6 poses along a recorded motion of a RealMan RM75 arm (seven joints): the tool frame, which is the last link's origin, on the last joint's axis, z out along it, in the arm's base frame.
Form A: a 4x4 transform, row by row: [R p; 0 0 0 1], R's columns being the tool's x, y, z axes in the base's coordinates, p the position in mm. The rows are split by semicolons.
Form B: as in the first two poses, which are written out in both.
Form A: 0.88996 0.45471 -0.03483 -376.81; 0.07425 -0.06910 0.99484 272.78; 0.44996 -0.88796 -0.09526 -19.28; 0 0 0 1
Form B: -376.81 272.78 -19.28; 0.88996 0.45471 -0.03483; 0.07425 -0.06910 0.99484; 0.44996 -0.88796 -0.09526
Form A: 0.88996 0.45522 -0.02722 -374.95; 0.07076 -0.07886 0.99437 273.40; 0.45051 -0.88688 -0.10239 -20.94; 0 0 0 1
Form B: -374.95 273.40 -20.94; 0.88996 0.45522 -0.02722; 0.07076 -0.07886 0.99437; 0.45051 -0.88688 -0.10239
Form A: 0.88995 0.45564 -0.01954 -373.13; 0.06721 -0.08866 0.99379 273.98; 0.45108 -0.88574 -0.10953 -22.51; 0 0 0 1
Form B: -373.13 273.98 -22.51; 0.88995 0.45564 -0.01954; 0.06721 -0.08866 0.99379; 0.45108 -0.88574 -0.10953
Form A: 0.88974 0.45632 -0.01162 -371.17; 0.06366 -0.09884 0.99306 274.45; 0.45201 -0.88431 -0.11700 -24.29; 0 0 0 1
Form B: -371.17 274.45 -24.29; 0.88974 0.45632 -0.01162; 0.06366 -0.09884 0.99306; 0.45201 -0.88431 -0.11700
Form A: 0.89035 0.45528 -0.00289 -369.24; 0.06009 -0.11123 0.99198 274.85; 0.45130 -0.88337 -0.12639 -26.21; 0 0 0 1
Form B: -369.24 274.85 -26.21; 0.89035 0.45528 -0.00289; 0.06009 -0.11123 0.99198; 0.45130 -0.88337 -0.12639
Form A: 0.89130 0.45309 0.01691 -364.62; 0.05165 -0.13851 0.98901 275.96; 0.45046 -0.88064 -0.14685 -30.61; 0 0 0 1
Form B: -364.62 275.96 -30.61; 0.89130 0.45309 0.01691; 0.05165 -0.13851 0.98901; 0.45046 -0.88064 -0.14685
